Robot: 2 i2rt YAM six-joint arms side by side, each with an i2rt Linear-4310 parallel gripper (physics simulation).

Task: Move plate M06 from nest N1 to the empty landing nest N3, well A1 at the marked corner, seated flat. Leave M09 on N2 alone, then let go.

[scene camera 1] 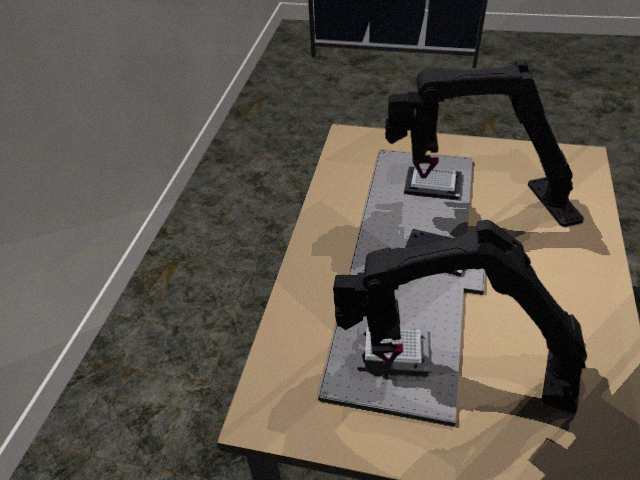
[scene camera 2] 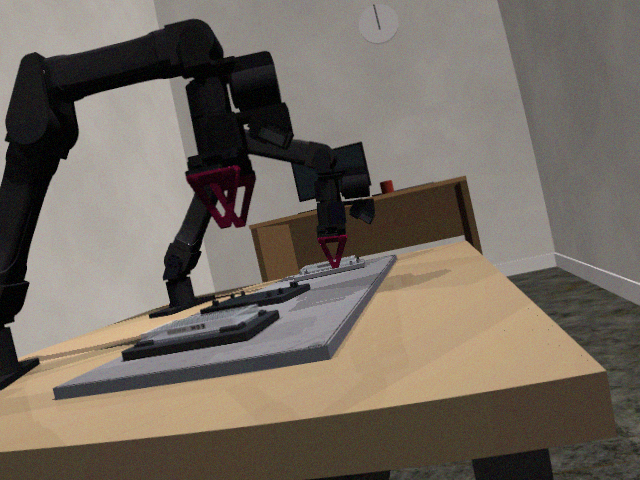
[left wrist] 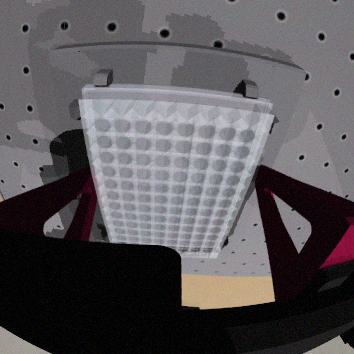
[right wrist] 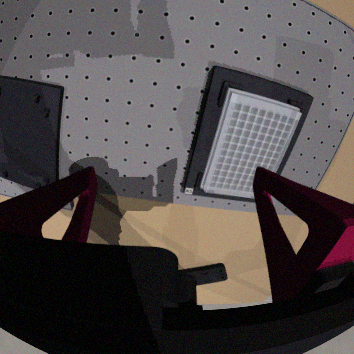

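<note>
A white well plate (scene camera 1: pixel 412 341) (left wrist: pixel 165 175) sits on a grey nest (scene camera 1: pixel 408 368) near the pegboard's front end in scene camera 1. My left gripper (scene camera 1: pixel 386 370) (scene camera 2: pixel 336 265) (left wrist: pixel 176 173) is open, its fingers on either side of this plate. Another white plate (scene camera 1: pixel 443 179) (scene camera 2: pixel 217 319) (right wrist: pixel 250 145) sits on a dark nest (scene camera 2: pixel 191 347) (right wrist: pixel 212 100) at the other end. My right gripper (scene camera 1: pixel 424 174) (scene camera 2: pixel 233 224) (right wrist: pixel 174 175) is open and empty, above that end. A dark nest (scene camera 1: pixel 429 238) (scene camera 2: pixel 258 297) (right wrist: pixel 30 130) between them bears no plate. I cannot read the plate labels.
The grey pegboard (scene camera 1: pixel 392 390) (scene camera 2: pixel 320 351) lies on the wooden table (scene camera 1: pixel 289 330) (scene camera 2: pixel 439 361). The left arm reaches over the middle nest in scene camera 1 and partly hides it. A small white tag (right wrist: pixel 189 191) marks a corner of the dark nest in the right wrist view.
</note>
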